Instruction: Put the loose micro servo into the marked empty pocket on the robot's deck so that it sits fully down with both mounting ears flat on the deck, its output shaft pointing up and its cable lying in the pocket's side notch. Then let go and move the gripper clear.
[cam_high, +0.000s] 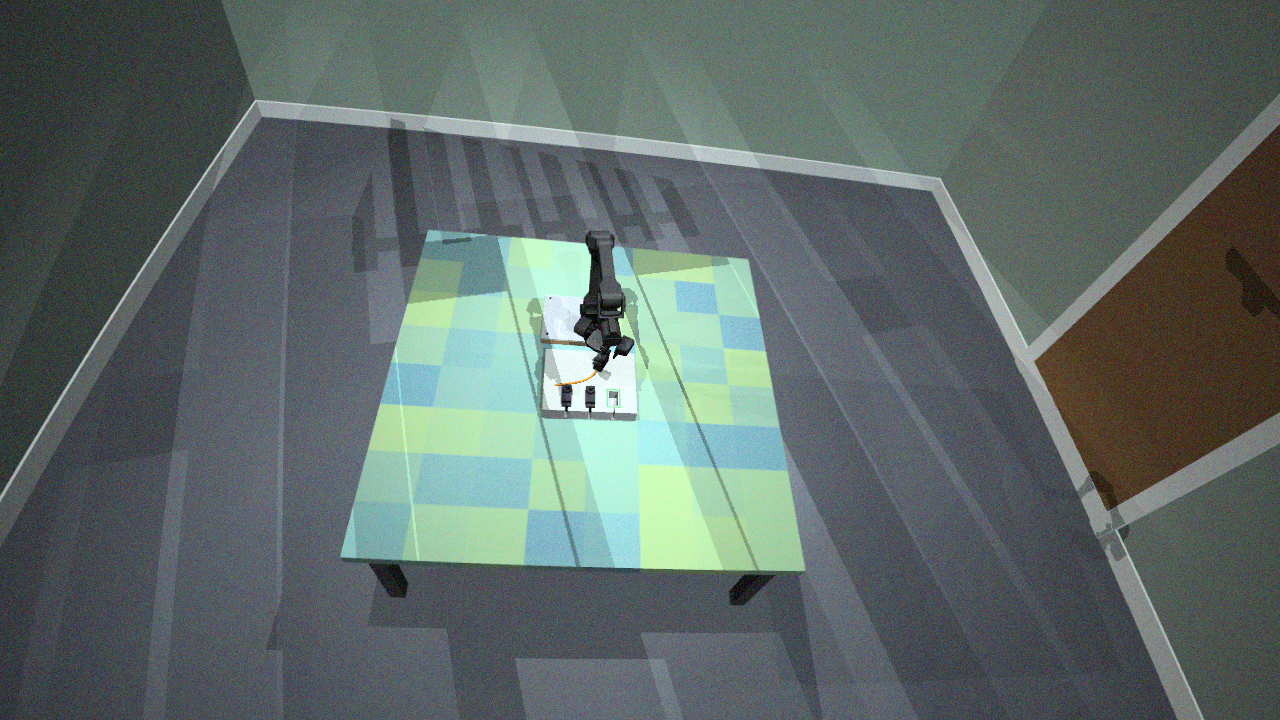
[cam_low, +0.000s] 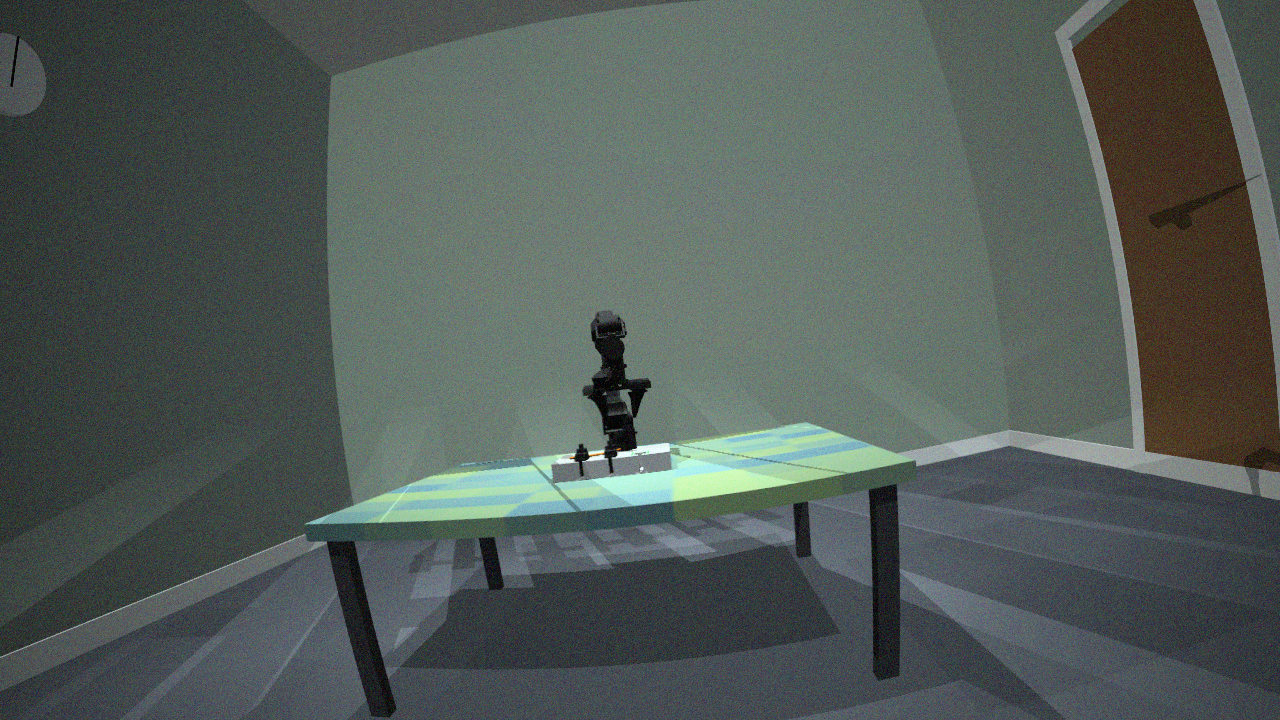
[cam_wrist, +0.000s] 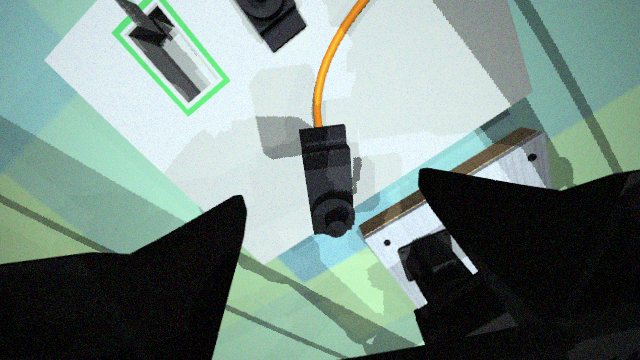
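Now: gripper tip 11 cm above the white deck, 3 cm to the left of it and 1 cm short of it.
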